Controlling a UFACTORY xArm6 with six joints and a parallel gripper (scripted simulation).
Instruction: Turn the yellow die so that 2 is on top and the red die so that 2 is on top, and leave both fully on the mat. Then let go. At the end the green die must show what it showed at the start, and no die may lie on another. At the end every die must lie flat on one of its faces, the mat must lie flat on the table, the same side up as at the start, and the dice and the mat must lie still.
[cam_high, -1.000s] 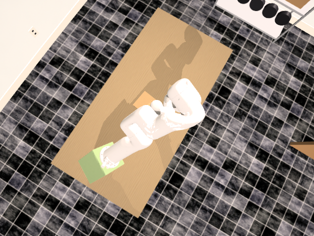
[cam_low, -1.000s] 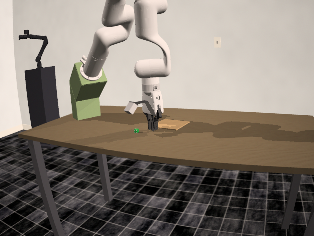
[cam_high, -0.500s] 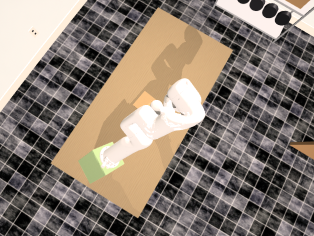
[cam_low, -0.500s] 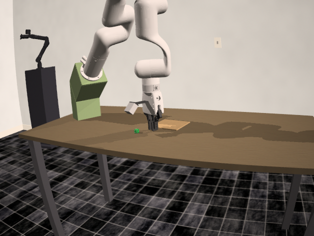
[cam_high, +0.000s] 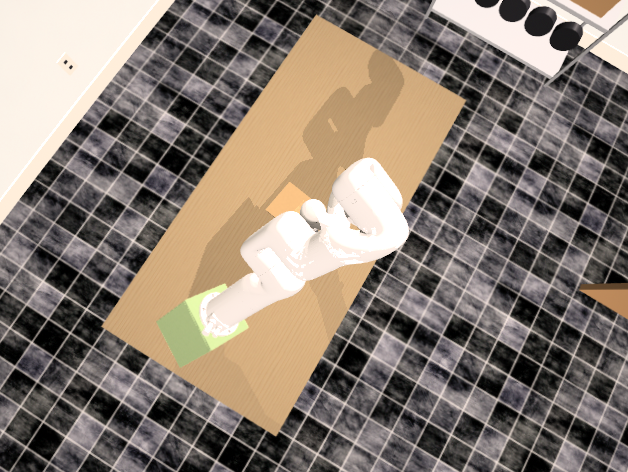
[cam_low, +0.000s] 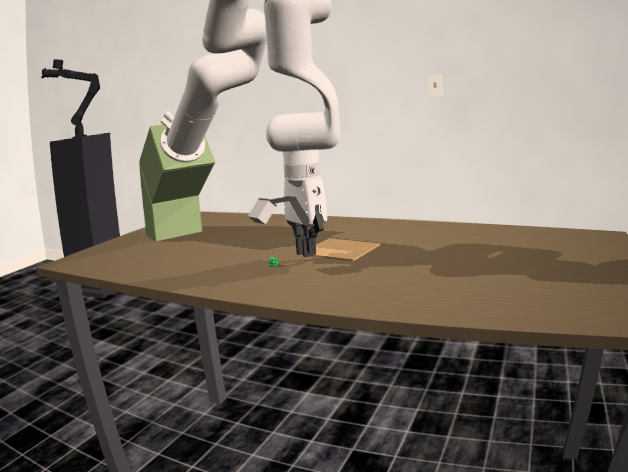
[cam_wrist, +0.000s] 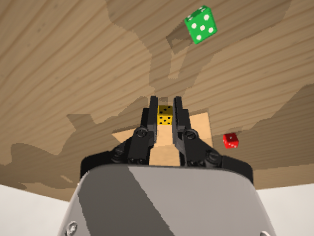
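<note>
The green die lies 60 mm behind my hand, 40 mm to the right of it and 30 mm below it. Also, from my hand: red die 40 mm behind, 110 mm to the left, 30 mm below; then tan mat 60 mm ahead, 90 mm to the left, 30 mm below; then yellow die 10 mm to the left, 10 mm below.
</note>
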